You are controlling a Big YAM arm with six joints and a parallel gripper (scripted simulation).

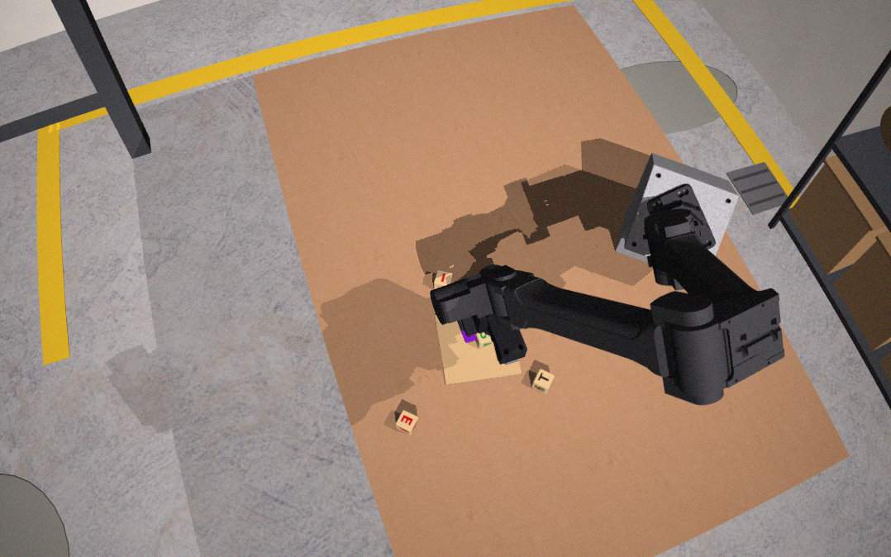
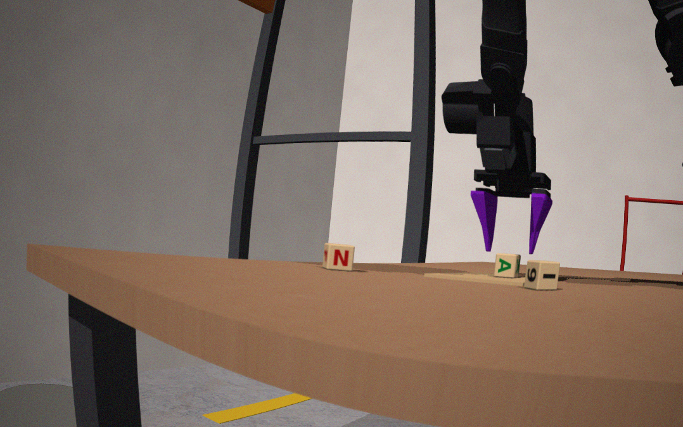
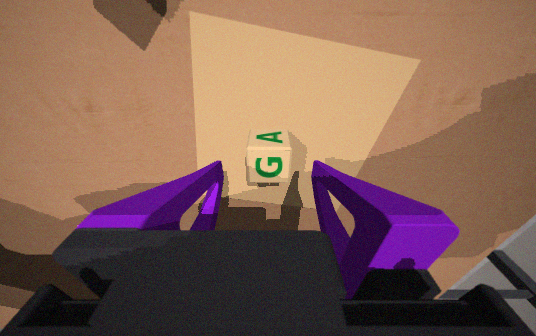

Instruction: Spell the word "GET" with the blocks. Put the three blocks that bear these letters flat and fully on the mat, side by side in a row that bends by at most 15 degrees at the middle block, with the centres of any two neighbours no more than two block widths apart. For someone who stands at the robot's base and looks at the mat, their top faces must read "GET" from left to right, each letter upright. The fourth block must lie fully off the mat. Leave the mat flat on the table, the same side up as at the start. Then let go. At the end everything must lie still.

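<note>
Right now my hand is 2 cm above the G block. The rest, counted from my hand: E block: 17 cm ahead, 14 cm to the left, 3 cm below; square mat: 4 cm below, 1 cm to the left, 1 cm ahead.
</note>
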